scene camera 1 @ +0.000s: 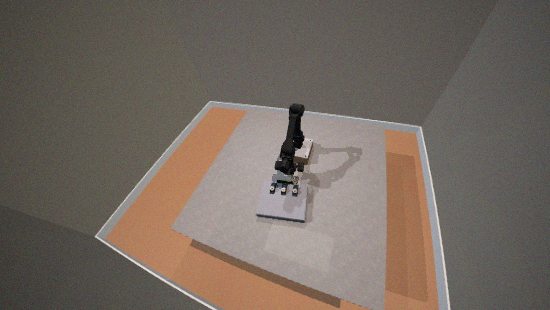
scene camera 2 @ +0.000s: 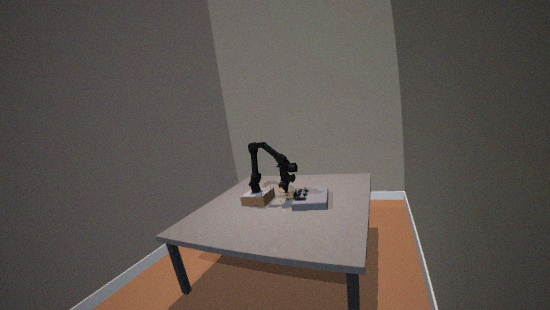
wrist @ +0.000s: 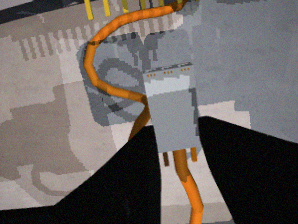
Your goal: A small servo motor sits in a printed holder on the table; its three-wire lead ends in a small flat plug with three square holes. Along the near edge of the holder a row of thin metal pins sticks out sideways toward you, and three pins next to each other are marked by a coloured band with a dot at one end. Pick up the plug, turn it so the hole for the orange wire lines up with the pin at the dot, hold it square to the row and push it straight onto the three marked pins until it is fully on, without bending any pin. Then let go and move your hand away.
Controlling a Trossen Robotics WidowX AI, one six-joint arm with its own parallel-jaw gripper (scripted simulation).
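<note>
There is a grey plate (scene camera 1: 285, 207) that I can see, and I can see my gripper (wrist: 176, 131) too.
</note>
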